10 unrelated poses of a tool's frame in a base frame.
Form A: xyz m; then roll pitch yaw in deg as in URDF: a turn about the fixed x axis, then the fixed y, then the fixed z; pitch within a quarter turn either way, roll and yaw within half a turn.
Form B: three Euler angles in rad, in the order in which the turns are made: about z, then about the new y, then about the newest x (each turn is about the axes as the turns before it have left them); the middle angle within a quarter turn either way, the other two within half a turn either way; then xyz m. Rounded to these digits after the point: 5 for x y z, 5 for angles.
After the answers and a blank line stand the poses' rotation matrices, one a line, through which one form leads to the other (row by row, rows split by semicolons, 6 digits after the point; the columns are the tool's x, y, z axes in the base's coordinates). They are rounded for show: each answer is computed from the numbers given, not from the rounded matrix.
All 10 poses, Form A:
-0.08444 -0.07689 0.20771 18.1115 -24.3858 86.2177
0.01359 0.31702 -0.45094 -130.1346 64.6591 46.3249
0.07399 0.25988 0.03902 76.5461 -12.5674 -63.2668
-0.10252 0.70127 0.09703 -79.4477 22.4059 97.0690
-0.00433 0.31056 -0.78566 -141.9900 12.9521 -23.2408
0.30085 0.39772 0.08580 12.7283 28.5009 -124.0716
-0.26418 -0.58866 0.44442 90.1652 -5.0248 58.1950
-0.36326 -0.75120 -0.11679 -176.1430 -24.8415 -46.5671
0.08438 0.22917 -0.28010 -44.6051 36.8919 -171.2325
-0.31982 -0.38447 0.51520 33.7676 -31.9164 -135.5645
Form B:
1.50478 -0.42561 0.31611 -0.08444 -0.07689 0.20771
0.80852 1.12851 -2.27128 0.01359 0.31702 -0.45094
-1.10421 -0.21934 1.33598 0.07399 0.25988 0.03902
1.69417 0.39106 -1.38662 -0.10252 0.70127 0.09703
-0.40563 0.22606 -2.47819 -0.00433 0.31056 -0.78566
-2.16546 0.49743 0.22215 0.30085 0.39772 0.08580
1.01569 -0.08770 1.57368 -0.26418 -0.58866 0.44442
-0.81275 -0.43357 -3.07428 -0.36326 -0.75120 -0.11679
-2.98857 0.64389 -0.77851 0.08438 0.22917 -0.28010
-2.36605 -0.55705 0.58936 -0.31982 -0.38447 0.51520

0.060081 -0.956850 0.284304; 0.908802 -0.065374 -0.412074; 0.412879 0.283134 0.865660
0.295565 -0.010952 -0.955260; 0.309561 -0.944884 0.106614; -0.903777 -0.327222 -0.275885
0.439059 0.112601 -0.891374; -0.871713 0.293658 -0.392278; 0.217588 0.949256 0.227088
-0.113774 -0.135626 -0.984206; 0.917479 -0.394408 -0.051710; -0.381166 -0.908872 0.169308
0.895477 -0.437727 0.080724; -0.384557 -0.669505 0.635515; -0.224136 -0.600132 -0.767857
-0.492334 0.749083 -0.443262; -0.727952 -0.633548 -0.262113; -0.477173 0.193626 0.857214
0.525005 -0.043710 0.849976; 0.846581 -0.075955 -0.526813; 0.087587 0.996153 -0.002872
0.623892 -0.705107 0.337021; -0.658989 -0.706469 -0.258138; 0.420109 -0.061043 -0.905418
-0.790424 0.525141 -0.315367; -0.121905 -0.639390 -0.759157; -0.600307 -0.561611 0.569407
-0.606091 0.791821 -0.075322; -0.594264 -0.387851 0.704572; 0.528681 0.471796 0.705623

